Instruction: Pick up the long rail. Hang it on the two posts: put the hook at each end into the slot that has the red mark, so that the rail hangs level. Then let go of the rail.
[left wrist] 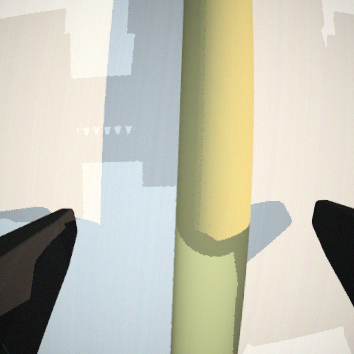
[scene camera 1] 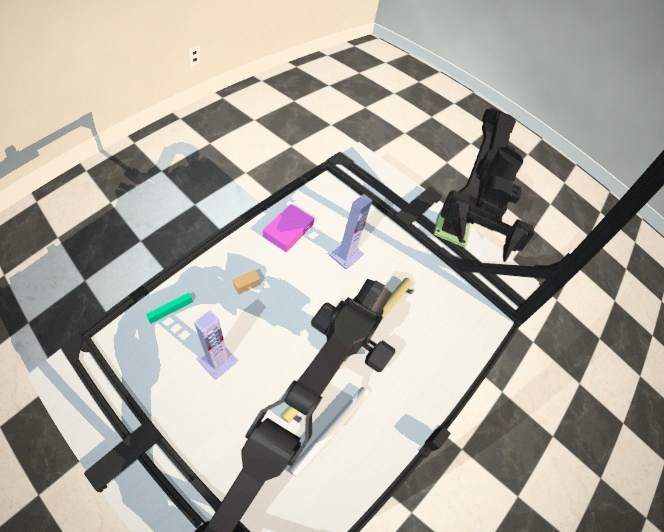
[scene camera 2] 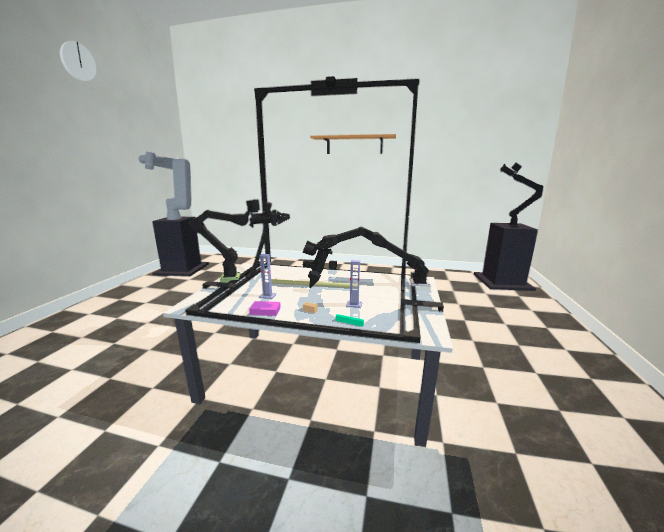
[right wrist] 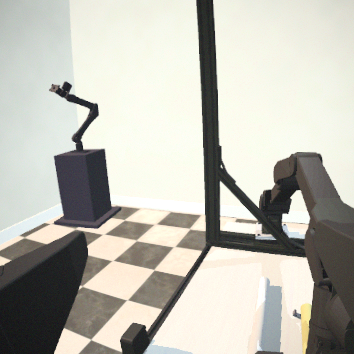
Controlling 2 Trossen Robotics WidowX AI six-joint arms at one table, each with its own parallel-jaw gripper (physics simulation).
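Places are measured from the left arm's base along level axes (x left, y ahead, z down), in centimetres.
Pixels of known places: left gripper, between the fingertips: [left wrist: 197, 217] [scene camera 2: 311, 284]; right gripper, between the fingertips: [scene camera 1: 483, 251] [scene camera 2: 290, 216] [right wrist: 201, 238]; left arm's base, origin of its link: [scene camera 2: 419, 281] [right wrist: 271, 229]; right arm's base, origin of its link: [scene camera 2: 230, 275].
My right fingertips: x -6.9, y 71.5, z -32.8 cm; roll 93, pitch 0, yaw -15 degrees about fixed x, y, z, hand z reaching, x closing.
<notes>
For each thing: its top centre in the pictures, then the offset to it from my right fingertips.
- long yellow rail, centre of its top: [left wrist: 236, 258] [scene camera 1: 355, 344] [scene camera 2: 313, 280] dz +33.1, dx +11.3, dy -14.3 cm
- magenta block, centre of its top: [scene camera 1: 289, 223] [scene camera 2: 264, 305] dz +32.6, dx +44.4, dy +2.2 cm
- orange block, centre of its top: [scene camera 1: 246, 278] [scene camera 2: 310, 304] dz +32.6, dx +41.5, dy -17.7 cm
- green bar, centre of its top: [scene camera 1: 168, 305] [scene camera 2: 349, 317] dz +33.1, dx +50.9, dy -35.6 cm
- pale rod, centre of its top: [right wrist: 260, 312] [scene camera 1: 330, 430] [scene camera 2: 350, 277] dz +33.1, dx +3.9, dy -34.1 cm
The long yellow rail [scene camera 1: 397, 297] [scene camera 2: 293, 283] [left wrist: 226, 125] [right wrist: 305, 325] lies on the table, its middle hidden under my left arm in scene camera 1. A small dark hook shows at each end. Two lilac slotted posts stand upright with red marks: one post [scene camera 1: 357, 227] [scene camera 2: 266, 277] near the magenta block, the other post [scene camera 1: 211, 338] [scene camera 2: 354, 285] near the green bar. My left gripper [scene camera 1: 351, 336] [scene camera 2: 314, 277] [left wrist: 197, 217] is open, pointing down, with the rail between its fingertips in the left wrist view, ungripped. My right gripper [scene camera 1: 482, 246] [scene camera 2: 285, 216] is open and empty, raised beyond the table frame.
A magenta block [scene camera 1: 287, 228] [scene camera 2: 264, 308], an orange block [scene camera 1: 246, 281] [scene camera 2: 309, 307] and a green bar [scene camera 1: 170, 308] [scene camera 2: 349, 320] lie past the posts. A pale rod [scene camera 1: 329, 432] [scene camera 2: 350, 281] [right wrist: 262, 315] lies beside the rail. A black frame [scene camera 1: 221, 221] edges the table.
</notes>
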